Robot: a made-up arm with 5 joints.
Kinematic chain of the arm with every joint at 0, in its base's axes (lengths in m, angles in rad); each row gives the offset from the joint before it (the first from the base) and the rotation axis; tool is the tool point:
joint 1: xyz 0 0 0.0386 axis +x
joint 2: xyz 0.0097 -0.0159 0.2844 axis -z
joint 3: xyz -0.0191 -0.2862 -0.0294 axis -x
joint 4: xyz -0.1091 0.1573 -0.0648 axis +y
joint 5: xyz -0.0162 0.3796 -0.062 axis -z
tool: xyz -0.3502 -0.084 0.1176
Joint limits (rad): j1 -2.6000..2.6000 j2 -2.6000..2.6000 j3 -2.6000..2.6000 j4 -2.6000..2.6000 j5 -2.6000..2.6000
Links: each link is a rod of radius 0.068 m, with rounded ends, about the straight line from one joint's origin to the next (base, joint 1, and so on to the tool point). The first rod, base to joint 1, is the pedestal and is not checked.
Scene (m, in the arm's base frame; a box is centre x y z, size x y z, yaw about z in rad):
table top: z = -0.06
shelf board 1: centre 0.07 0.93 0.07 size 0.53 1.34 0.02 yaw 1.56
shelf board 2: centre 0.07 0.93 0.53 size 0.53 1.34 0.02 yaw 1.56
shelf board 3: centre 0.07 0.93 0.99 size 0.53 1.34 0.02 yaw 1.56
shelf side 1: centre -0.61 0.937 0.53 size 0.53 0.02 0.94 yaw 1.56
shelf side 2: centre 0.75 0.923 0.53 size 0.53 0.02 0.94 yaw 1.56
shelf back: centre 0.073 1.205 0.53 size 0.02 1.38 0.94 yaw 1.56
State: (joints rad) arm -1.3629 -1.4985 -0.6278 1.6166 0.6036
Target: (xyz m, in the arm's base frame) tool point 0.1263 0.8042 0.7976
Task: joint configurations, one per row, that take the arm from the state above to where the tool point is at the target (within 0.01 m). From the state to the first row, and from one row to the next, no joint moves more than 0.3 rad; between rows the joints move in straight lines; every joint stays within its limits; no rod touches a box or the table.
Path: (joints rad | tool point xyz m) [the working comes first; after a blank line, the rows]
Joints at the target: -1.0030 -1.2388 -1.2176 1.2826 1.1360
Straight joint move there: touches shelf board 2.

1: -1.2613 -1.5146 -0.3987 1.6780 0.3170 | -0.1103 0.7048 0.3080
2: -1.1597 -1.5306 -0.1695 1.7394 0.0303 | -0.1125 0.5580 0.3064
3: -1.0580 -1.5467 0.0596 1.8008 -0.2563 | -0.0850 0.4127 0.2843
4: -0.9457 -1.4667 -0.2317 1.6816 -0.0955 | -0.0508 0.4835 0.4409
5: -0.8333 -1.3867 -0.5230 1.5624 0.0654 | 0.0225 0.4973 0.6192
6: -0.7210 -1.3067 -0.8143 1.4433 0.2263 | 0.1224 0.4386 0.7976
7: -0.7915 -1.2897 -0.9151 1.4031 0.4537 | 0.1210 0.5290 0.8259
8: -0.8620 -1.2728 -1.0159 1.3629 0.6811 | 0.1202 0.6217 0.8361
9: -0.9325 -1.2558 -1.1167 1.3227 0.9086 | 0.1215 0.7144 0.8269
10: -1.0030 -1.2388 -1.2176 1.2826 1.1360 | 0.1263 0.8042 0.7976

